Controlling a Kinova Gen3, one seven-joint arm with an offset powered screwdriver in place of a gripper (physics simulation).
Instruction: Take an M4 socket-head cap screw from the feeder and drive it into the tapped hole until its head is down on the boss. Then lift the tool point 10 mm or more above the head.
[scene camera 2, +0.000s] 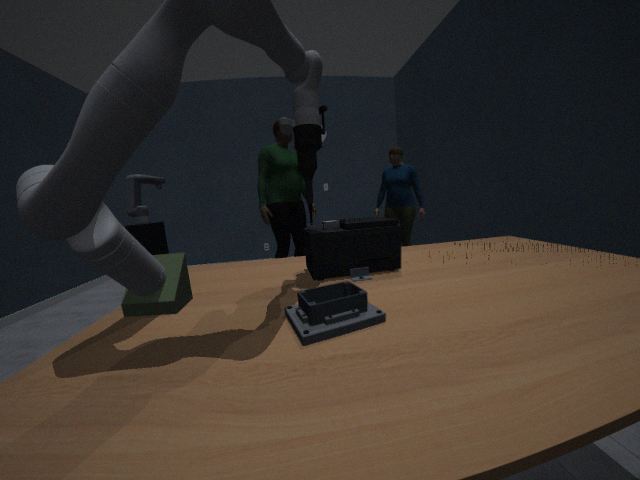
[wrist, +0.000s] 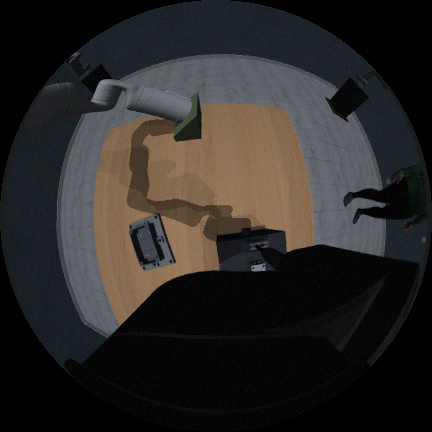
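A black screw feeder (wrist: 230, 257) can be seen in the scene.
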